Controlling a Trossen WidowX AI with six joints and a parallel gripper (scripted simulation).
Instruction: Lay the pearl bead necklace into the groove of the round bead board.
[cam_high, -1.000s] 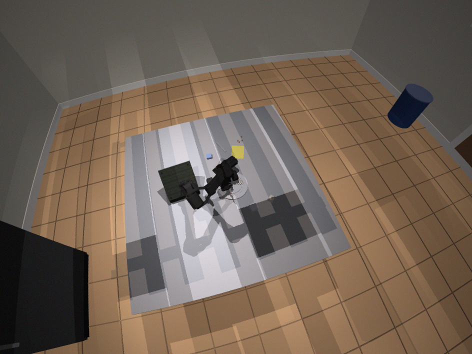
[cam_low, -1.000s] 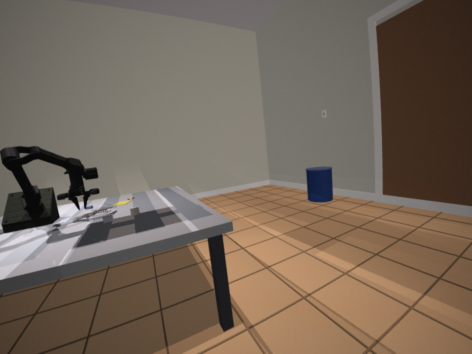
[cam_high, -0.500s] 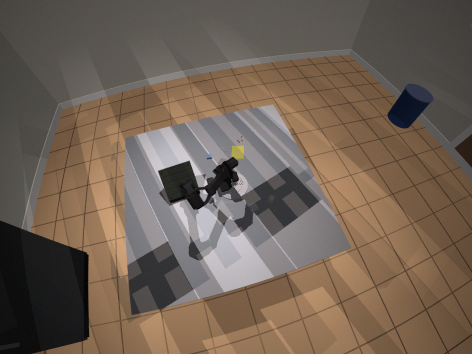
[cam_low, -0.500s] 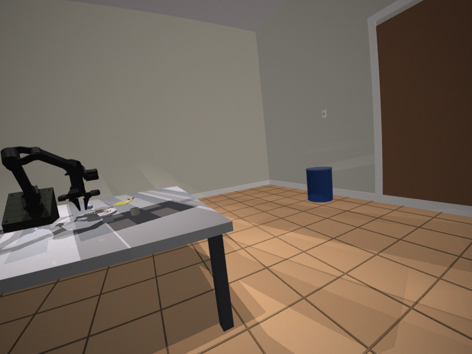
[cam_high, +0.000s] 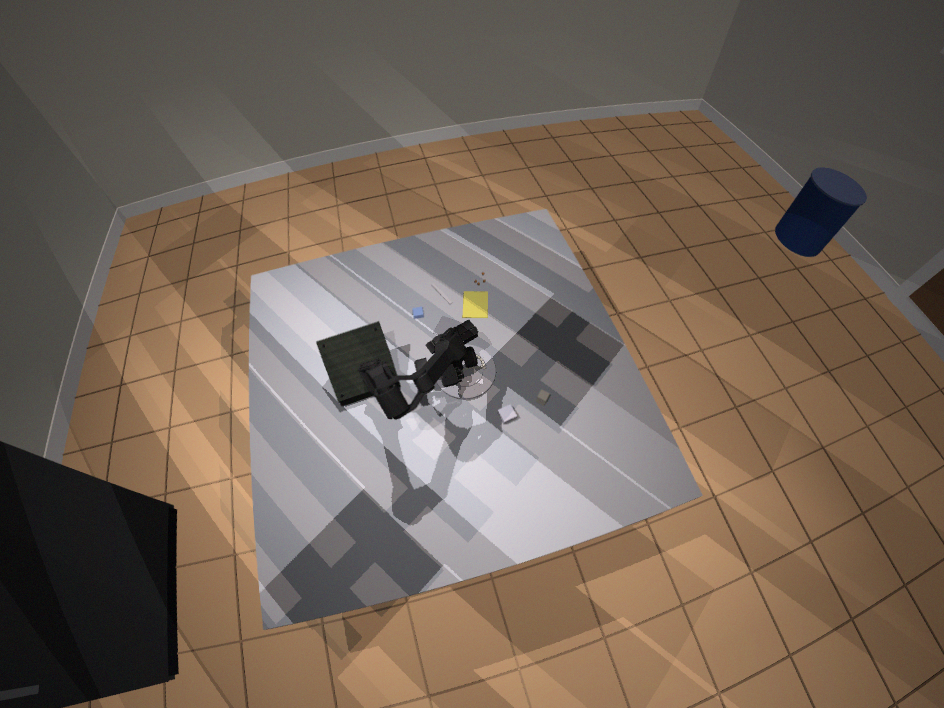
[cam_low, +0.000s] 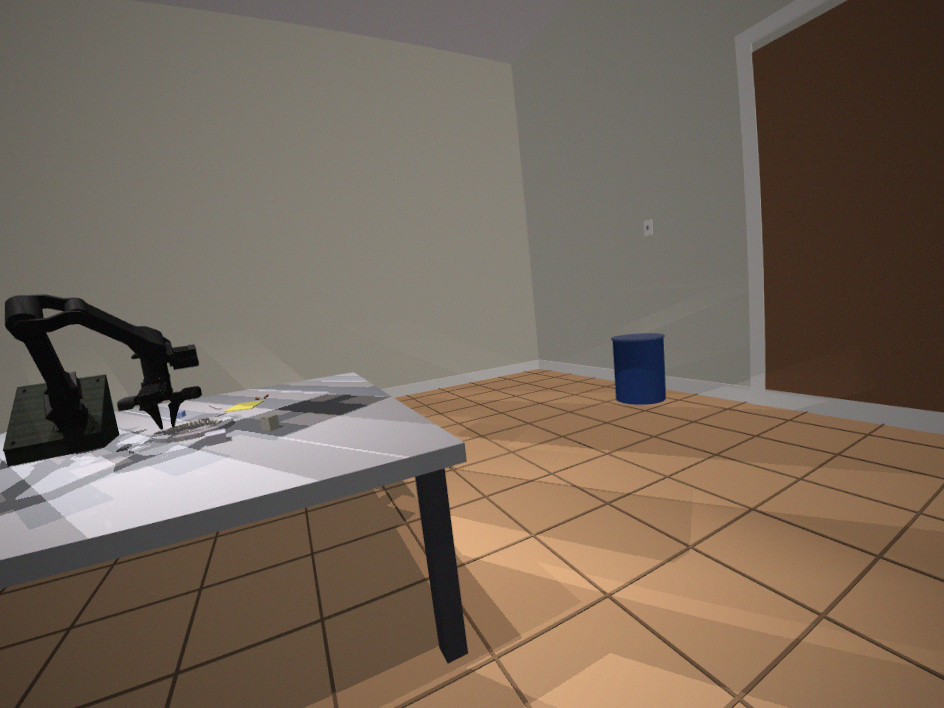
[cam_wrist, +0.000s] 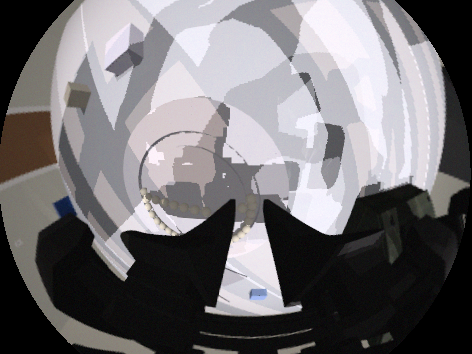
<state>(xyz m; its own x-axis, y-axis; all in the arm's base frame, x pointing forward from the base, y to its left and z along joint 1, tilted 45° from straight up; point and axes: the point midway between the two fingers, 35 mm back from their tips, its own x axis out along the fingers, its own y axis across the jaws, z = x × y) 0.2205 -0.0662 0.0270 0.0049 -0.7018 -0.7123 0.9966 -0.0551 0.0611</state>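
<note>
Right now my gripper tip is 6 cm short of the round bead board and 1 cm above it. The rest, counted from my gripper tip: grey card: 7 cm ahead, 18 cm to the left, 2 cm below; blue block: 2 cm behind, 29 cm to the left, 1 cm below; white block: 13 cm ahead, 19 cm to the right, 1 cm below.
</note>
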